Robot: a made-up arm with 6 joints. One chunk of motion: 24 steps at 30 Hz.
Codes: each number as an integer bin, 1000 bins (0 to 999) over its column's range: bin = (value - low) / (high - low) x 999, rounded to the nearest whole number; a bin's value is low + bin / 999 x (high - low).
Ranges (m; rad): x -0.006..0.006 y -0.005..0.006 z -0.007..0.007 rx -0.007..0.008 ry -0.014..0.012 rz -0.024..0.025
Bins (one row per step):
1: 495 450 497 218 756 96
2: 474 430 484 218 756 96
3: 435 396 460 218 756 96
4: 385 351 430 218 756 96
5: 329 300 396 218 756 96
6: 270 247 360 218 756 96
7: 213 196 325 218 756 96
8: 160 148 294 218 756 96
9: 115 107 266 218 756 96
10: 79 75 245 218 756 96
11: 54 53 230 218 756 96
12: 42 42 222 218 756 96
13: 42 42 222 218 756 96
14: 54 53 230 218 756 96
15: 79 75 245 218 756 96
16: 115 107 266 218 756 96
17: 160 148 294 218 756 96
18: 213 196 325 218 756 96
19: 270 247 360 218 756 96
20: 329 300 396 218 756 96
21: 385 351 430 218 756 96
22: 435 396 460 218 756 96
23: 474 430 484 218 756 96
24: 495 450 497 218 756 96
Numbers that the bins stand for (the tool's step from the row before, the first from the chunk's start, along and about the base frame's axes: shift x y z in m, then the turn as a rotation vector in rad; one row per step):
1: -0.00005 -0.00005 -0.00004 -0.00373 0.00568 -0.01929
2: -0.00031 -0.00027 -0.00022 -0.00373 0.00568 -0.01929
3: -0.00077 -0.00064 -0.00055 -0.00373 0.00568 -0.01929
4: -0.00138 -0.00114 -0.00097 -0.00373 0.00568 -0.01929
5: -0.00205 -0.00170 -0.00145 -0.00373 0.00568 -0.01929
6: -0.00276 -0.00228 -0.00195 -0.00373 0.00568 -0.01929
7: -0.00344 -0.00284 -0.00245 -0.00373 0.00568 -0.01929
8: -0.00408 -0.00337 -0.00288 -0.00373 0.00568 -0.01929
9: -0.00462 -0.00382 -0.00327 -0.00373 0.00568 -0.01929
10: -0.00505 -0.00417 -0.00357 -0.00373 0.00568 -0.01929
11: -0.00535 -0.00442 -0.00378 -0.00373 0.00568 -0.01929
12: -0.00550 -0.00454 -0.00389 -0.00373 0.00568 -0.01929
13: -0.00550 -0.00454 -0.00389 -0.00373 0.00568 -0.01929
14: -0.00535 -0.00442 -0.00378 -0.00373 0.00568 -0.01929
15: -0.00505 -0.00417 -0.00357 -0.00373 0.00568 -0.01929
16: -0.00462 -0.00382 -0.00327 -0.00373 0.00568 -0.01929
17: -0.00408 -0.00337 -0.00288 -0.00373 0.00568 -0.01929
18: -0.00344 -0.00284 -0.00245 -0.00373 0.00568 -0.01929
19: -0.00276 -0.00228 -0.00195 -0.00373 0.00568 -0.01929
20: -0.00205 -0.00170 -0.00145 -0.00373 0.00568 -0.01929
21: -0.00138 -0.00114 -0.00097 -0.00373 0.00568 -0.01929
22: -0.00077 -0.00064 -0.00055 -0.00373 0.00568 -0.01929
23: -0.00031 -0.00027 -0.00022 -0.00373 0.00568 -0.01929
24: -0.00005 -0.00005 -0.00004 -0.00373 0.00568 -0.01929

